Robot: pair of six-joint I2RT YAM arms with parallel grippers.
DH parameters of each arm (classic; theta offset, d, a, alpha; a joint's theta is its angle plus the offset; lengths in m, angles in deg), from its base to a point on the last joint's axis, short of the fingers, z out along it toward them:
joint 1: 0 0.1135 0.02 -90
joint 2: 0 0 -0.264 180
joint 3: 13.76 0 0.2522 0
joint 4: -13.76 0 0.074 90
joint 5: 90 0 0 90
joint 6: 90 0.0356 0 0
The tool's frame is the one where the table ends.
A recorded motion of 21 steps. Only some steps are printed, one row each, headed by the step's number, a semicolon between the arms.
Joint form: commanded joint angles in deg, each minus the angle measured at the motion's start. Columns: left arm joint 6, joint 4, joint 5, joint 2, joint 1, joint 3; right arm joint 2, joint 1, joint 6, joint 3, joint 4, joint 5.
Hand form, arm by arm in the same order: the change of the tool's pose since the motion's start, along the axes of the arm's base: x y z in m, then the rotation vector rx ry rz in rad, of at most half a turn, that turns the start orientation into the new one. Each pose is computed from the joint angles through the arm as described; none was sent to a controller.
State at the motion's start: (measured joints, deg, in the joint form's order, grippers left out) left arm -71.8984 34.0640 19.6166 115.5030 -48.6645 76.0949; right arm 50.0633 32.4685 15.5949 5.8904 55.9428 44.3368
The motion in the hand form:
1: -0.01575 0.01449 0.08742 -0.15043 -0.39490 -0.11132; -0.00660 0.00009 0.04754 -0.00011 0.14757 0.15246
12: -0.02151 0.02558 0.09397 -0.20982 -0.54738 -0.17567; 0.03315 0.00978 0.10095 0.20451 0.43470 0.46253
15: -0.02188 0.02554 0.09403 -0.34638 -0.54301 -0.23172; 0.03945 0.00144 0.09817 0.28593 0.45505 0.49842
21: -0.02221 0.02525 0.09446 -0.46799 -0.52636 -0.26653; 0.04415 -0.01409 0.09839 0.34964 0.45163 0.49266
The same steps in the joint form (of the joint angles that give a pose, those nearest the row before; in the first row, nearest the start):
1: 11.76 6.46 7.19 -7.92 0.24 2.49; -14.53 -0.12 7.07 13.40 -39.68 -8.35
12: 15.40 14.42 12.63 -9.26 1.03 -0.33; -1.29 -8.36 22.89 35.50 -64.82 -35.95
15: 7.76 25.94 15.80 -6.88 1.20 -0.60; -0.58 -12.33 26.24 35.33 -64.47 -42.37
21: 0.18 35.98 16.68 -4.41 1.20 -0.07; -0.67 -17.79 28.26 35.24 -64.21 -47.58

